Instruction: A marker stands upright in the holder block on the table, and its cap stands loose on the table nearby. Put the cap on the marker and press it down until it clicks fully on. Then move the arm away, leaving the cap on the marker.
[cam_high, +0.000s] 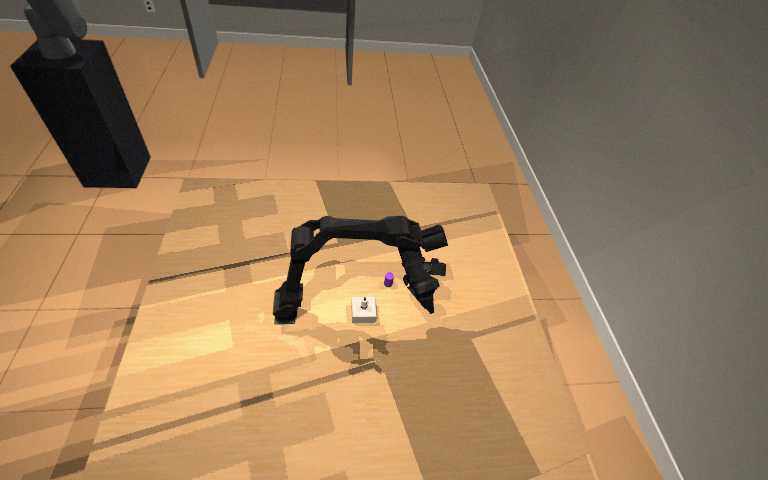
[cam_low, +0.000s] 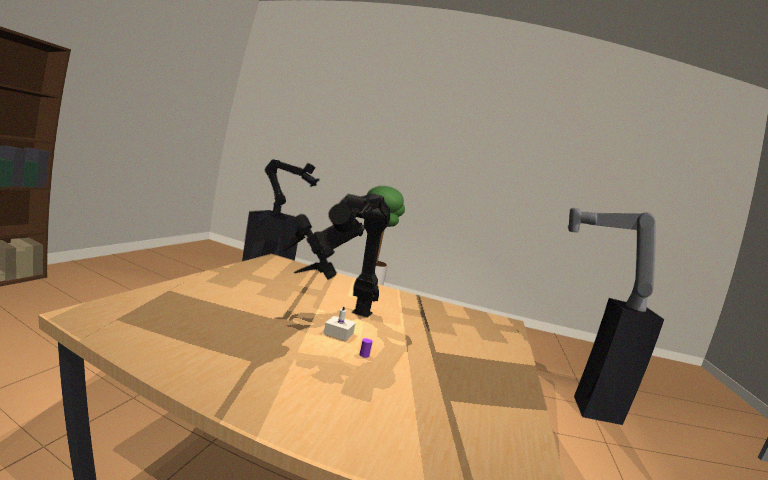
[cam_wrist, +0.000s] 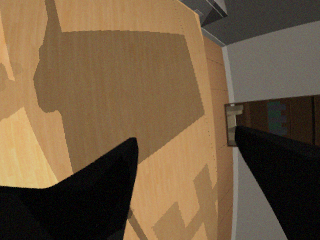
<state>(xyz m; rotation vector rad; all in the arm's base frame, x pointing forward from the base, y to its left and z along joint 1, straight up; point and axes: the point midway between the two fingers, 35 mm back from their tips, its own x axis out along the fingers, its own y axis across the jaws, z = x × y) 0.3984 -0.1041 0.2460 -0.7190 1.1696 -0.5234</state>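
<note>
My gripper tip is 7 cm past the purple cap, 24 cm to the right of it and 20 cm above it. From my gripper tip the other things lie so: pale holder block 16 cm behind, 13 cm to the left, 20 cm below.
</note>
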